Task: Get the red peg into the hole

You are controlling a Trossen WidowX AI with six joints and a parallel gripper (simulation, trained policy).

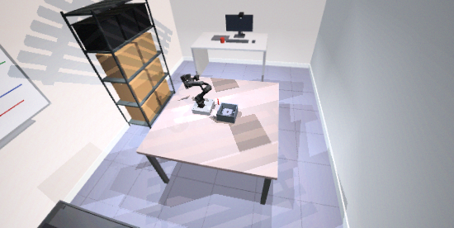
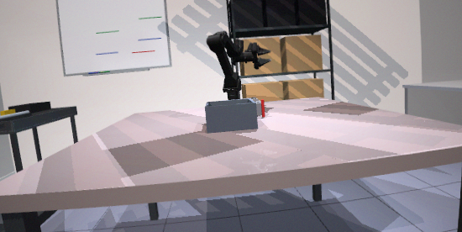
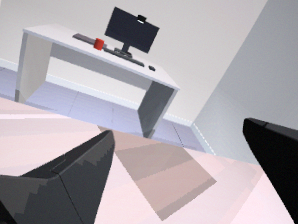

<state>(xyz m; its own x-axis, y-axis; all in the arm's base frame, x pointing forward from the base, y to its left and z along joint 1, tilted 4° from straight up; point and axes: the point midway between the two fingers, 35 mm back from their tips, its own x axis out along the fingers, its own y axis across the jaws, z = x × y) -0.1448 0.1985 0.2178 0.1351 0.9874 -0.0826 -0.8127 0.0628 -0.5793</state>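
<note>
My gripper tip is 270 mm short of the red peg, 80 mm to the left of it and 250 mm above it. From my gripper tip the other things lie so: pale plate: 440 mm ahead, 230 mm to the right, 250 mm below; then grey box: 440 mm ahead, 230 mm to the right, 270 mm below.
</note>
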